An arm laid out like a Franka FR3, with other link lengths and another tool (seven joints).
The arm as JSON. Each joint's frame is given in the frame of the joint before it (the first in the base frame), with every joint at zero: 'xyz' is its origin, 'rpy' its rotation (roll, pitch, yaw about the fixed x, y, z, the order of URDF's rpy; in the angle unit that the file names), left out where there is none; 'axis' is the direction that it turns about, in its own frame. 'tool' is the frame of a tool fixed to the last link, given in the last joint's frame.
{
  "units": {
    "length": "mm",
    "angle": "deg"
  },
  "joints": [
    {
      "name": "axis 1",
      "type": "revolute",
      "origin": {
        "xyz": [
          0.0,
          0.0,
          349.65
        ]
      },
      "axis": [
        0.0,
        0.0,
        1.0
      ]
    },
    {
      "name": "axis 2",
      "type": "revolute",
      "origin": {
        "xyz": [
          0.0,
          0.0,
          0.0
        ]
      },
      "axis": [
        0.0,
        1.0,
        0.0
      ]
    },
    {
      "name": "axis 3",
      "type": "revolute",
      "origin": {
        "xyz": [
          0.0,
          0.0,
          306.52
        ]
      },
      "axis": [
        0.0,
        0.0,
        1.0
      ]
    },
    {
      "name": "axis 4",
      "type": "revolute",
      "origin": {
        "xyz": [
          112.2,
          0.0,
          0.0
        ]
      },
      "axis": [
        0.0,
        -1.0,
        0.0
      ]
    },
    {
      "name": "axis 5",
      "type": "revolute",
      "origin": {
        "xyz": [
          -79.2,
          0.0,
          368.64
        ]
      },
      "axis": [
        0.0,
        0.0,
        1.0
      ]
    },
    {
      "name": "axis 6",
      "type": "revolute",
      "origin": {
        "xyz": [
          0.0,
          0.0,
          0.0
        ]
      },
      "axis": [
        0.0,
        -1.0,
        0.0
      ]
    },
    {
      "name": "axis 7",
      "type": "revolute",
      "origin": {
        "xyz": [
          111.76,
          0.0,
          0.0
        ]
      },
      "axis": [
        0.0,
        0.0,
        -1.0
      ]
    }
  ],
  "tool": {
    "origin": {
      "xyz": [
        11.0,
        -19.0,
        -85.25
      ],
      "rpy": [
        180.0,
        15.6,
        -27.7
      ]
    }
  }
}
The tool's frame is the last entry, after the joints.
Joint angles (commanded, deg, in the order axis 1, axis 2, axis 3, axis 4, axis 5, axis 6, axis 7), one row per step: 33.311, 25.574, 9.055, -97.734, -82.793, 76.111, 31.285; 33.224, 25.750, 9.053, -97.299, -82.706, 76.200, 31.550; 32.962, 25.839, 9.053, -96.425, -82.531, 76.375, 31.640; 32.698, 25.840, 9.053, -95.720, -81.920, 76.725, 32.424; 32.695, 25.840, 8.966, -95.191, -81.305, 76.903, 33.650; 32.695, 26.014, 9.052, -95.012, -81.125, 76.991, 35.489; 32.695, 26.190, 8.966, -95.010, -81.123, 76.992, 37.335; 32.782, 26.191, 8.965, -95.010, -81.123, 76.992, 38.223; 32.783, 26.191, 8.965, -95.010, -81.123, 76.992, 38.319; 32.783, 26.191, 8.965, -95.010, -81.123, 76.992, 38.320; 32.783, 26.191, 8.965, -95.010, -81.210, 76.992, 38.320; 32.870, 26.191, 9.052, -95.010, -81.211, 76.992, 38.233
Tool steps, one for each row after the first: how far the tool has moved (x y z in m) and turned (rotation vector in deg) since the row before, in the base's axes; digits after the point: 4 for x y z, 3 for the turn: 0.0017, 0.0000, 0.0010, 0.405, -0.347, -0.103; 0.0038, -0.0009, 0.0051, 0.764, -0.523, -0.275; 0.0028, -0.0013, 0.0042, 1.357, -0.811, -0.385; 0.0010, -0.0002, 0.0031, 1.311, -1.134, -0.370; -0.0005, 0.0009, -0.0007, 0.990, -1.508, -0.097; 0.0000, -0.0009, -0.0017, 0.656, -1.539, -0.225; -0.0008, 0.0007, 0.0001, 0.374, -0.801, 0.016; 0.0000, 0.0000, 0.0000, 0.041, -0.087, -0.007; 0.0000, 0.0000, 0.0000, 0.000, -0.001, 0.000; 0.0001, 0.0001, 0.0001, -0.054, -0.051, 0.045; -0.0010, 0.0017, 0.0000, -0.005, 0.099, 0.172
